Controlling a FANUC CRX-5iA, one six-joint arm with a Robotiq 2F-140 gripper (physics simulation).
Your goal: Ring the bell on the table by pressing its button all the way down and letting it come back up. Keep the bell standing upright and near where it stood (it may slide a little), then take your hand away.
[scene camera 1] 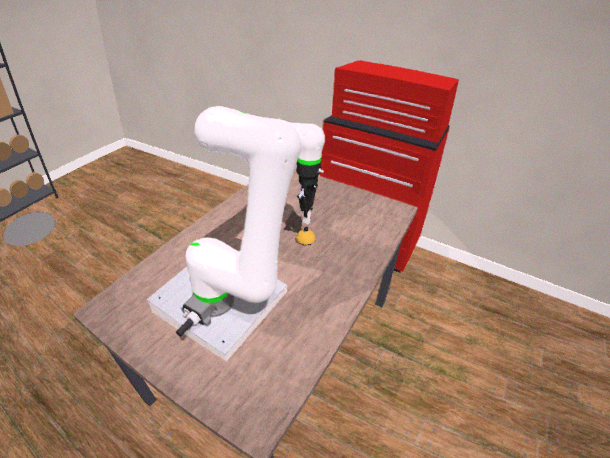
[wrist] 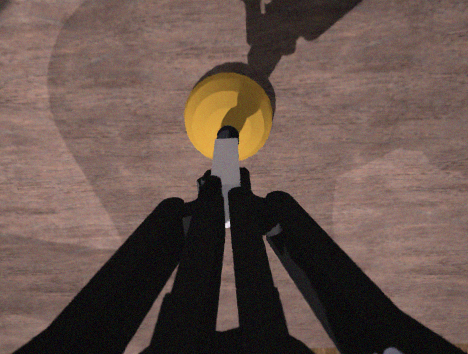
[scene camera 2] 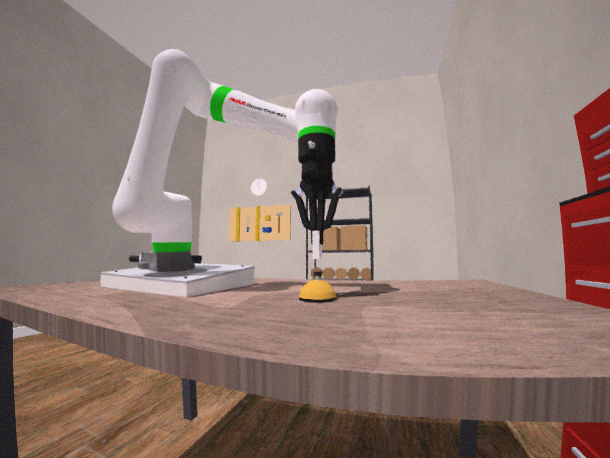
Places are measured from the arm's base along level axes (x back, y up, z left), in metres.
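Pixels of known places: gripper, between the fingertips: [scene camera 1: 306, 222] [wrist: 227, 156] [scene camera 2: 317, 258]; arm's base, origin of its link: [scene camera 1: 212, 299] [scene camera 2: 172, 268].
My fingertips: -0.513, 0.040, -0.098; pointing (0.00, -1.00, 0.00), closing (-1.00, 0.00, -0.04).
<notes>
Ahead of a thing's pixels: the offset from my fingertips to its top centre, as dx, dy, dz. Level surfaces: height alone.
The yellow dome bell {+0.000, -0.030, +0.000} [scene camera 1: 306, 237] [scene camera 2: 317, 291] [wrist: 205, 112] stands upright on the table {dy -0.096} [scene camera 1: 310, 345] [scene camera 2: 425, 340] [wrist: 390, 115]. Its black button {+0.000, -0.030, +0.000} [scene camera 1: 306, 229] [scene camera 2: 317, 274] [wrist: 228, 132] sticks up from the top of the dome. My gripper [scene camera 1: 307, 221] [scene camera 2: 317, 256] [wrist: 227, 156] is shut and empty, and points straight down. Its pale fingertips are together above the button. In the scene camera 2 view a small gap shows between the tips and the button. In the wrist view the tips cover the near part of the button.
The arm's base stands on a white plate [scene camera 1: 175, 295] [scene camera 2: 145, 286] on the table. A red tool cabinet [scene camera 1: 385, 165] [scene camera 2: 590, 250] stands past the table's far end in the scene camera 1 view. A shelf rack [scene camera 2: 371, 235] stands in the background.
</notes>
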